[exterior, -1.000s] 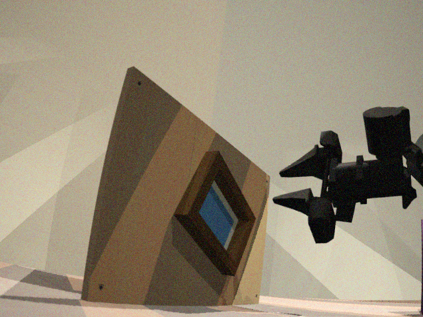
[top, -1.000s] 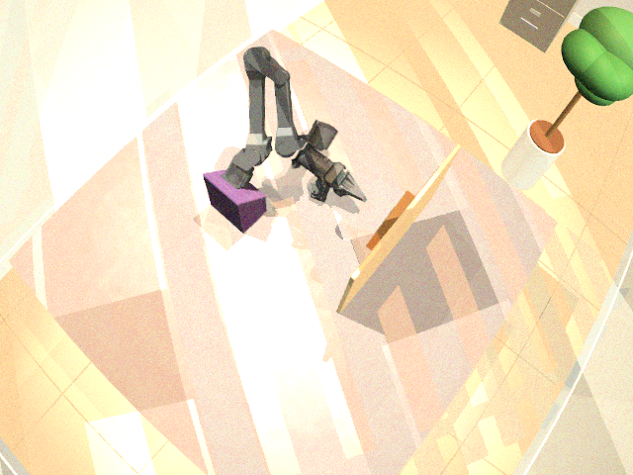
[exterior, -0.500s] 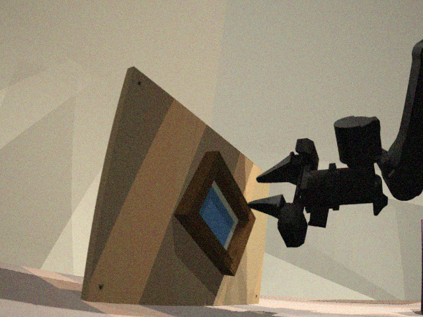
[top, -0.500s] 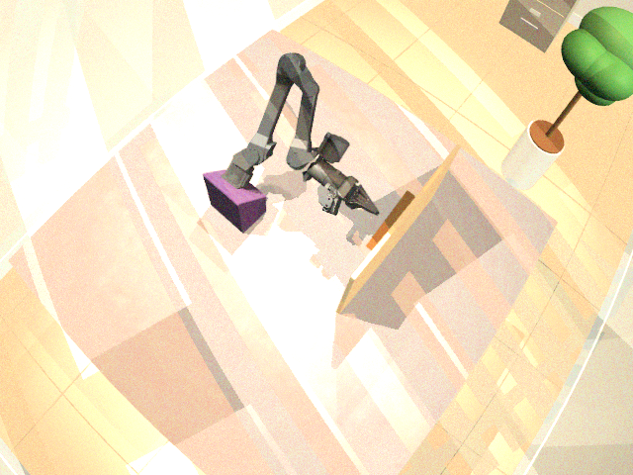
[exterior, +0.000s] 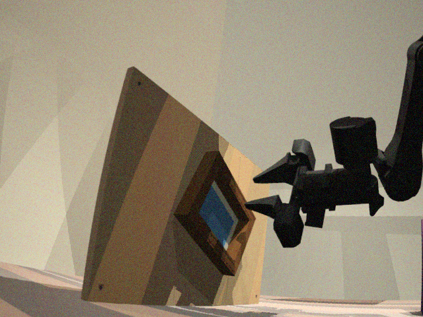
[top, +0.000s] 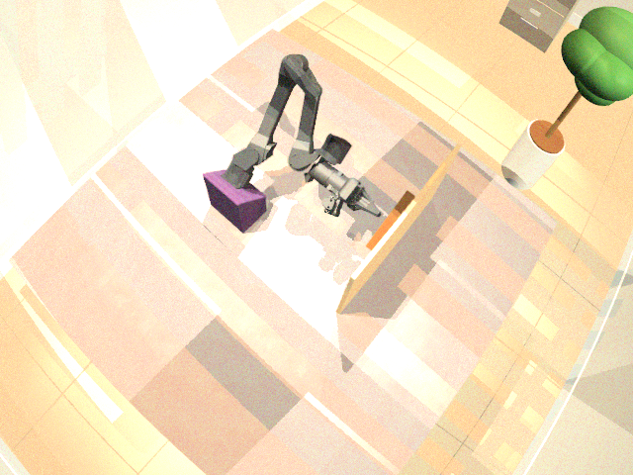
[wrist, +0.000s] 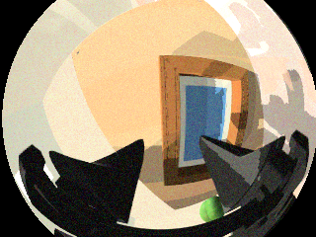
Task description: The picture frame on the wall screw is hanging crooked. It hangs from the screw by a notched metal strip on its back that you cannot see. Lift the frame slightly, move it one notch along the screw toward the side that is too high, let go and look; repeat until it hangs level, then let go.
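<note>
My gripper tip is now 4 cm short of the picture frame, 2 cm to the right of it and 5 cm above it. The rest, counted from my gripper tip: wall panel: 5 cm ahead, 2 cm to the left, 5 cm below.
</note>
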